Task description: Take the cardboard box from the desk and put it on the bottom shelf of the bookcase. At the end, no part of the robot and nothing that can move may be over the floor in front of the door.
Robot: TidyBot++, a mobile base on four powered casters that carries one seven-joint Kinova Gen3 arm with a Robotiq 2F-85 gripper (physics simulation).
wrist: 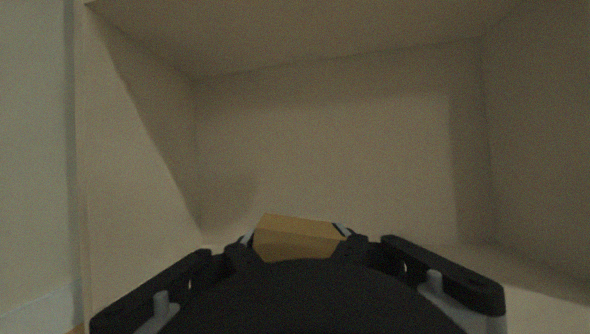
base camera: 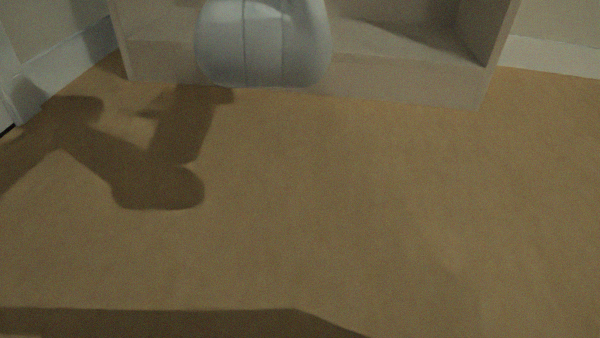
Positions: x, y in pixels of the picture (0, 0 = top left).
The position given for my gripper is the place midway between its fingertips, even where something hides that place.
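I find my gripper in the wrist view (296, 237), while in the base camera view the gripper is out of frame. A brown cardboard box is there too, visible in the wrist view (277, 237). In the base camera view that box is out of frame.
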